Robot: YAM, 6 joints.
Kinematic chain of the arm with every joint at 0, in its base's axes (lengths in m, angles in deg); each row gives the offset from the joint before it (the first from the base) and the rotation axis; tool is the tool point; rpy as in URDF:
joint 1: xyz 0 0 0.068 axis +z
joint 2: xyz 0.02 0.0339 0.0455 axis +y
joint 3: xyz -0.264 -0.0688 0 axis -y
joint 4: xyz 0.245 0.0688 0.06 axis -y
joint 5: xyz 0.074 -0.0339 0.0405 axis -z
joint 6: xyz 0.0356 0 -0.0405 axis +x
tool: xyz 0 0 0 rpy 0 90 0
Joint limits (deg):
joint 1: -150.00..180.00
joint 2: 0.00..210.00
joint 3: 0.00..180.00
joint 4: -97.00..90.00
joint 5: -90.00..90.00
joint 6: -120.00..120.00
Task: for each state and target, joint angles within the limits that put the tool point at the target. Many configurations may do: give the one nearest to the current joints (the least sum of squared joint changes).
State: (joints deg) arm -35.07 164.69 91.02 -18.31 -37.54 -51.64
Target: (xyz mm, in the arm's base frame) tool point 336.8 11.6 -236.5
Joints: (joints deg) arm -1.81 181.87 94.82 -14.35 -38.68 -51.64
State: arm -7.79 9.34 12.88 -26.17 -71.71 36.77
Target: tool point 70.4 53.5 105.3
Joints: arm 15.70 25.43 0.00 -27.32 -65.75 36.77
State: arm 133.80 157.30 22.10 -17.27 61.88 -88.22
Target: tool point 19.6 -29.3 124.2
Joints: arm 99.07 167.49 0.11 -50.68 24.45 -88.22
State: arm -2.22 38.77 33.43 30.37 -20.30 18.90
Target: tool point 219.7 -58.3 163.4
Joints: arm -17.43 69.34 19.23 23.98 -16.62 18.90
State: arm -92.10 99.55 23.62 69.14 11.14 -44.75
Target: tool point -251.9 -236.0 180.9
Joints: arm -135.35 103.03 37.87 69.04 14.88 -44.75
